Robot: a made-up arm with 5 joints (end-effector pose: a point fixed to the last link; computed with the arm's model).
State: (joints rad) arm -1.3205 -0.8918 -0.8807 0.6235 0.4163
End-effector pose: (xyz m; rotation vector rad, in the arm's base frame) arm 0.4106 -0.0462 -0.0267 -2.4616 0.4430 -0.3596
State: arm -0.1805 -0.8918 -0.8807 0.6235 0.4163
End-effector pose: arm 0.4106 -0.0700 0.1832 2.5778 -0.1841 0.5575
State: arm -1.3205 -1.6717 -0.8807 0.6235 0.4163
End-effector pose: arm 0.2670 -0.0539 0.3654 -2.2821 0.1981 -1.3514
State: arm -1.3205 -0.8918 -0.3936 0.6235 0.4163
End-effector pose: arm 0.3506 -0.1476 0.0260 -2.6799 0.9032 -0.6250
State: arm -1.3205 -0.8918 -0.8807 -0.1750 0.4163
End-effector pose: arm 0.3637 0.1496 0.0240 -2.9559 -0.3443 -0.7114
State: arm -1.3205 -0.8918 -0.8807 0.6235 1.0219
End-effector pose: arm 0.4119 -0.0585 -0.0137 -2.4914 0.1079 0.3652
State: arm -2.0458 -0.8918 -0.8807 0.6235 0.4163
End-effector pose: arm 0.4106 0.0739 -0.0963 -1.7548 0.4714 -0.1558
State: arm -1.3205 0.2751 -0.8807 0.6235 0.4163
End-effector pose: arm 0.0777 0.1078 -0.5081 -2.1422 0.6823 1.1083
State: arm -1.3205 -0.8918 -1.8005 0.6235 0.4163
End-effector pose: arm 0.4033 0.1911 -0.0218 -1.8658 -0.2831 0.0708
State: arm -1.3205 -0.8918 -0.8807 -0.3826 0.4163
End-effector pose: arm 0.3377 0.1974 0.0139 2.9279 0.5673 0.7768
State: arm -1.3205 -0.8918 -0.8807 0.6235 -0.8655
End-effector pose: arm 0.4378 -0.0322 -0.0454 -1.7642 1.0351 -1.7945
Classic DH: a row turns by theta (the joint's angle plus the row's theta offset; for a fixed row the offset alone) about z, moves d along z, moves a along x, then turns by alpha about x. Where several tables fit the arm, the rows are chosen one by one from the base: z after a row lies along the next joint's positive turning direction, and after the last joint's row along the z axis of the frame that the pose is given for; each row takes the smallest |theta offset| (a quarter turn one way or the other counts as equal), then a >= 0, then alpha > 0; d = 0 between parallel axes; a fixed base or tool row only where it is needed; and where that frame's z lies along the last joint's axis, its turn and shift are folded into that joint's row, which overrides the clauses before.
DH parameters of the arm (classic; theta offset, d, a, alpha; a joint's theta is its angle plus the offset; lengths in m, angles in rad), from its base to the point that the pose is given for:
base (fixed): 1.5708 0.0968 0.1056 -1.5708
joint 1: -0.3732 0.1132 -0.0903 -1.8456
joint 2: 0 -0.0321 -0.1796 1.8456
joint 3: -1.1545 -0.0563 0.0694 1.7017
joint 4: -1.5652 0.2499 0.2853 1.6135
joint 5: 0.1348 0.0504 -0.0297 -1.6926
tool (fixed): 0.1 -0.0046 0 0

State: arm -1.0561 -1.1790 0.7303 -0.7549 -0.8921
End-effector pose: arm 0.3236 -0.1385 0.1423 0.9714 0.5208 1.0990
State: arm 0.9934 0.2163 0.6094 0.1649 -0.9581
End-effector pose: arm 0.1740 -0.0919 0.5362 -0.0337 0.8408 0.1573
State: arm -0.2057 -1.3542 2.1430 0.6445 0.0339
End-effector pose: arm -0.1141 0.3436 0.1348 -1.0486 -0.7188 1.6165
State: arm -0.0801 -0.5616 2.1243 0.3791 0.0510
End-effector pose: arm 0.1431 0.2146 0.1780 -0.7486 -0.2719 0.8848
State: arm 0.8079 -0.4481 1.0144 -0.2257 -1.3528
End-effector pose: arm 0.2891 0.0893 0.4139 -0.5083 1.4377 0.0556
